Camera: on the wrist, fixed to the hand. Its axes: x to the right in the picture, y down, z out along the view.
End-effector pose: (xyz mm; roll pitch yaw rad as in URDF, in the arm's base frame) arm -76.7 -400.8 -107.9 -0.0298 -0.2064 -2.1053
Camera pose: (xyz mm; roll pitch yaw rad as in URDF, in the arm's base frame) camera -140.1 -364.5 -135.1 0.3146 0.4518 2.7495
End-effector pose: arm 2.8 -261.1 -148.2 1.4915 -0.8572 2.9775
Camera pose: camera -53.5 -275.3 -200.2 1.9697 0.6065 -2.7848
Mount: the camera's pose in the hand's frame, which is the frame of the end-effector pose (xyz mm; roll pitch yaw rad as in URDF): -4.5 -72.2 -29.0 0.0863 0.5005 -1.5303
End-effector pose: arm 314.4 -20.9 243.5 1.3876 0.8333 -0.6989
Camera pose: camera 278.7 29.1 195.5 -1.7889 0.7271 2.0117
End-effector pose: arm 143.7 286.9 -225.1 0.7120 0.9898 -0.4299
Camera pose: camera 74.0 279.5 -259.3 -1.2728 0.5745 -3.1412
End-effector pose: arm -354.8 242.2 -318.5 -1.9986 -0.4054 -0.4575
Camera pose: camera -384.4 260.8 -248.9 1.4543 -1.1942 2.8837
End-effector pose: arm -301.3 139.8 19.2 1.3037 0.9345 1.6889
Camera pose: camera -302.5 74.4 -23.1 -1.6779 0.6514 -1.7480
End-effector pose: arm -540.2 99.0 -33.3 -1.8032 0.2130 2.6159
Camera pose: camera -544.6 115.0 42.9 -0.6898 -1.2063 1.7776
